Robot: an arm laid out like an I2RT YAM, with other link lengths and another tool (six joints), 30 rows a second.
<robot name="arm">
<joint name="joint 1" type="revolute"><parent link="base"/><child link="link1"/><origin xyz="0.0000 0.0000 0.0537"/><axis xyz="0 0 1"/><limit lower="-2.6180" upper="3.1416"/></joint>
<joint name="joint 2" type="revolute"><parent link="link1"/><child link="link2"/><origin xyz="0.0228 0.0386 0.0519"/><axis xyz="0 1 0"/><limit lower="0.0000" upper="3.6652"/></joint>
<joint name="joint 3" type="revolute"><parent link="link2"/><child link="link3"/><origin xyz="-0.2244 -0.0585 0.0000"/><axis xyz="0 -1 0"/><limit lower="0.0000" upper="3.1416"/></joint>
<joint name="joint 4" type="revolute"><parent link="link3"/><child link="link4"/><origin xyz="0.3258 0.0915 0.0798"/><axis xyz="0 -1 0"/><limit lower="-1.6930" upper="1.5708"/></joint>
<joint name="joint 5" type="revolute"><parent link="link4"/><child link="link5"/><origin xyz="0.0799 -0.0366 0.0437"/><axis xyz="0 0 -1"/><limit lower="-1.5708" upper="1.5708"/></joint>
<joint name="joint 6" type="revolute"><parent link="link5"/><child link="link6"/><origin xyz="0.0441 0.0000 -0.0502"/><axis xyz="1 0 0"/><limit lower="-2.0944" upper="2.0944"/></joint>
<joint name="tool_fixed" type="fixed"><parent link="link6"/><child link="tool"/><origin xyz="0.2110 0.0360 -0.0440" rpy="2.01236 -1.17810 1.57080"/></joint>
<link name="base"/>
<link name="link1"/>
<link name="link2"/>
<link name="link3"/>
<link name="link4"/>
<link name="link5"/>
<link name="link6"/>
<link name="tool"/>
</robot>
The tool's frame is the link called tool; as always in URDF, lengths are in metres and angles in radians.
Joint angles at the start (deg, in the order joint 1, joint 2, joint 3, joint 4, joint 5, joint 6):
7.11, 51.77, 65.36, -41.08, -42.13, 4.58
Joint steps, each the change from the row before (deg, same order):
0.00, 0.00, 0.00, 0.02, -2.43, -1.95
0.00, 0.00, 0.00, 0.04, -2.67, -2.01
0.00, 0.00, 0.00, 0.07, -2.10, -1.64
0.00, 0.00, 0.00, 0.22, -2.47, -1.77
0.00, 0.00, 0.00, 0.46, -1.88, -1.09
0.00, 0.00, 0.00, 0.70, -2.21, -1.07
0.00, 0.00, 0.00, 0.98, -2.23, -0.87
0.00, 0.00, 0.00, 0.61, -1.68, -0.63
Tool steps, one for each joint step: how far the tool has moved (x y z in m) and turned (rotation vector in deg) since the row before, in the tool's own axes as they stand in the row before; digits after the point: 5 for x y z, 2 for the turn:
0.00170, -0.00917, 0.00231, 2.29, -0.12, -2.12
0.00243, -0.00995, 0.00255, 2.48, 0.01, -2.26
0.00228, -0.00759, 0.00202, 1.92, 0.05, -1.89
0.00352, -0.00857, 0.00232, 2.19, 0.21, -2.24
0.00396, -0.00586, 0.00171, 1.57, 0.35, -1.77
0.00535, -0.00655, 0.00194, 1.79, 0.53, -2.07
0.00633, -0.00602, 0.00184, 1.72, 0.65, -2.18
0.00447, -0.00476, 0.00146, 1.32, 0.48, -1.50

